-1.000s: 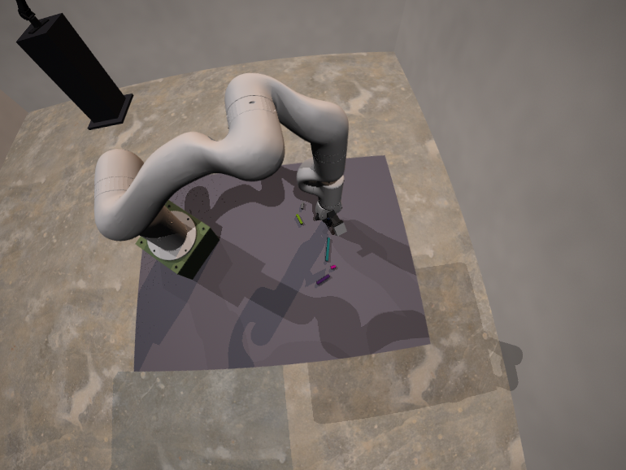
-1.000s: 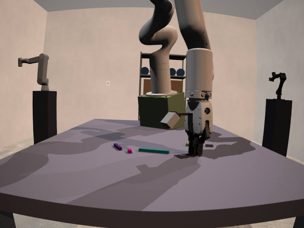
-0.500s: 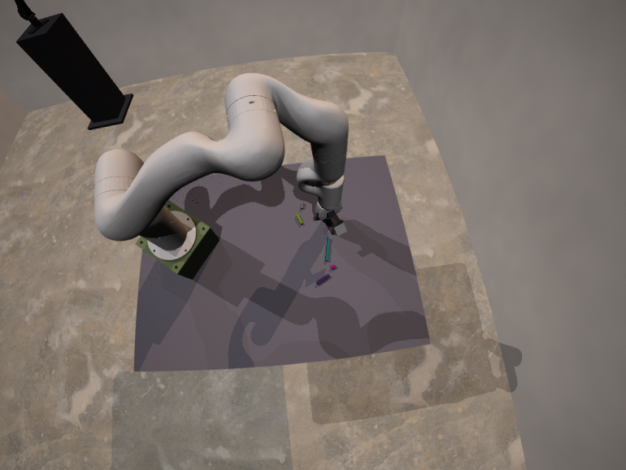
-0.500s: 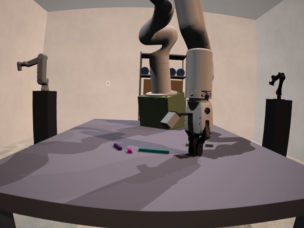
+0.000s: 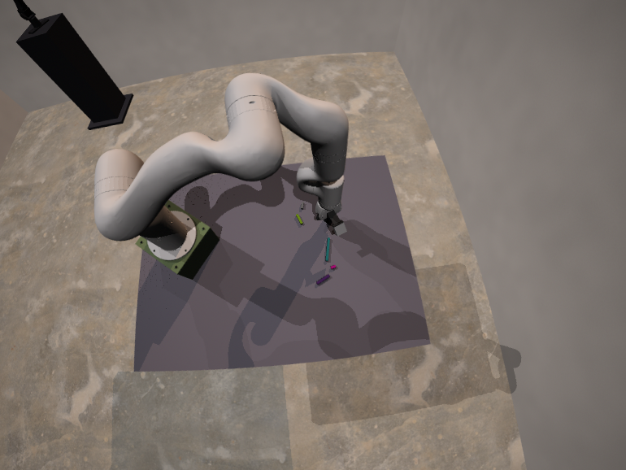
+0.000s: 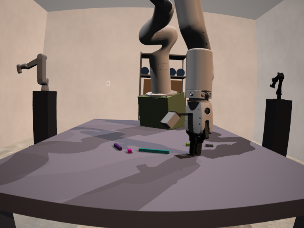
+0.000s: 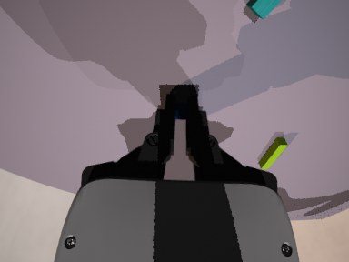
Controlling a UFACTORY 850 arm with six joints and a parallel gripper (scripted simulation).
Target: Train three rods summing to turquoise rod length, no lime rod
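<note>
My gripper is now 2 cm above the blue rod. The rest, counted from my hand: grey rod: 11 cm behind, 8 cm to the left, 2 cm below; then turquoise rod: 14 cm to the right, 2 cm below, 1 cm behind; then lime rod: 12 cm behind, 2 cm below, 1 cm to the left.
</note>
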